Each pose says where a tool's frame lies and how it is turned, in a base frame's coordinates. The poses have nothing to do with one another.
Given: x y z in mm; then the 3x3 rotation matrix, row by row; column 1 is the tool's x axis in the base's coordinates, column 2 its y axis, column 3 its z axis. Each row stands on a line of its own.
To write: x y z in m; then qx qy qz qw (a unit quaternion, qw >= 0). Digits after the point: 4 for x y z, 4 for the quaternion.
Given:
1:
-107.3 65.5 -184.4
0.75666 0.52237 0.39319
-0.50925 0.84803 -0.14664
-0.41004 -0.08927 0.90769
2:
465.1 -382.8 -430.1
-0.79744 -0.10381 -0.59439
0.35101 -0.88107 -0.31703
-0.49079 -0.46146 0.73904
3:
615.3 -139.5 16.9
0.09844 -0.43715 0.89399
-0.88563 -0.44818 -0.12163
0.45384 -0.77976 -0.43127
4:
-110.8 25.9 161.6
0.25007 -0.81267 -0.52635
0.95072 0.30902 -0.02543
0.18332 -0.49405 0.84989
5:
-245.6 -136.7 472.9
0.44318 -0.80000 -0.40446
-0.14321 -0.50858 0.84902
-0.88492 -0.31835 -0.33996
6:
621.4 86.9 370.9
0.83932 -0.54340 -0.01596
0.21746 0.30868 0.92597
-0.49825 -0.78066 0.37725
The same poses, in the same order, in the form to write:
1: -0.1073 0.0655 -0.1844 0.0153 0.2143 -0.2752 0.9371
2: 0.4651 -0.3828 -0.4301 -0.2935 -0.2106 0.9243 0.1230
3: 0.6153 -0.1395 0.0169 -0.7032 0.4703 -0.4792 0.2340
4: -0.1108 0.0259 0.1616 -0.1510 -0.2286 0.5681 0.7760
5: -0.2456 -0.1367 0.4729 -0.7569 0.3115 0.4259 0.3856
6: 0.6214 0.0869 0.3709 -0.5370 0.1517 0.2394 0.7946
